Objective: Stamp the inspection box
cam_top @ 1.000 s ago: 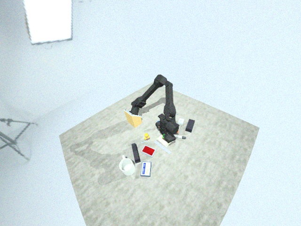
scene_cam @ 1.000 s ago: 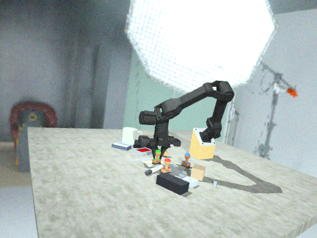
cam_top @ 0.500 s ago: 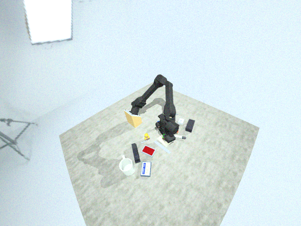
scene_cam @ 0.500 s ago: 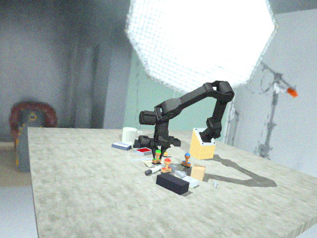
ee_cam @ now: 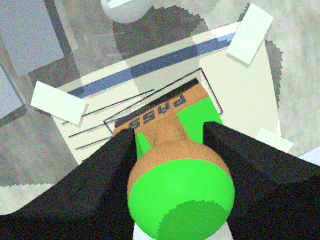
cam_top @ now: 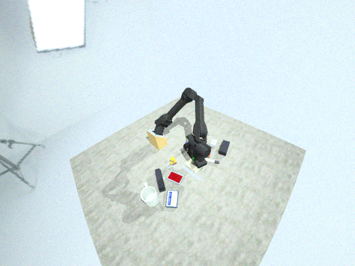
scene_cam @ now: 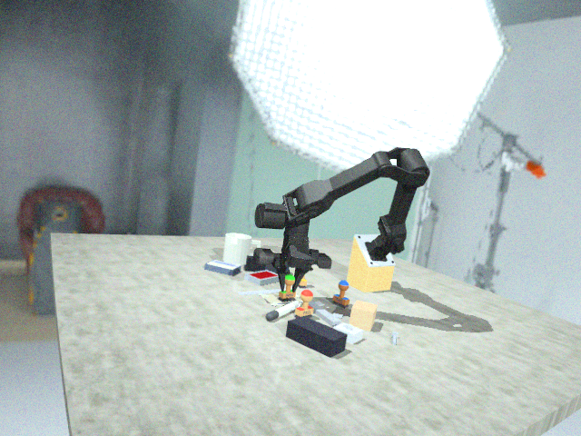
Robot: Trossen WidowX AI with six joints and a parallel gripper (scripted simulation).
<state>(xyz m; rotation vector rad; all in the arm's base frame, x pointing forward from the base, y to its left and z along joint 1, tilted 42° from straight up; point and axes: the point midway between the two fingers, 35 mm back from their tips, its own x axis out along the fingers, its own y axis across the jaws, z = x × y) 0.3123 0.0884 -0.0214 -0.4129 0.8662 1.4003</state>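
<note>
Right now the green-knobbed PASS stamp is right at my gripper tip. Round my gripper tip: pale ruler (60 mm to the right, 30 mm ahead, 20 mm below); red-knobbed stamp (110 mm to the left, 20 mm ahead); pale card (30 mm below, 10 mm to the right).
</note>
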